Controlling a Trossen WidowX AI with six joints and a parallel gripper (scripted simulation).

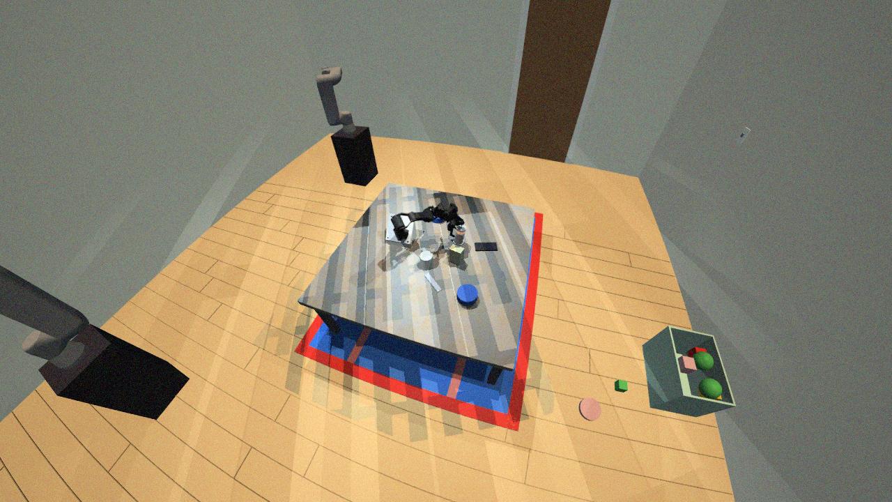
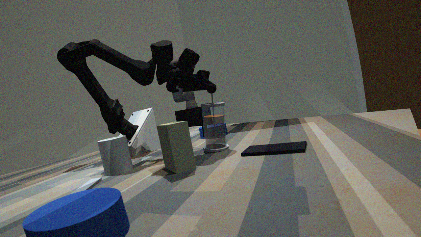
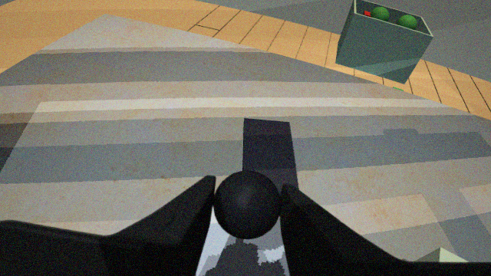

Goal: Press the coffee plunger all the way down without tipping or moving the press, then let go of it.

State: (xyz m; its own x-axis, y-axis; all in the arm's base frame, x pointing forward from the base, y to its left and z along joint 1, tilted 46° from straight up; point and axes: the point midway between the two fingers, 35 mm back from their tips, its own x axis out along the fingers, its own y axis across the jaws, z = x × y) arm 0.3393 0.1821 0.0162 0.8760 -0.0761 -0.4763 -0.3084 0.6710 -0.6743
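My gripper tip is 90 mm above the coffee press and 30 mm past it.
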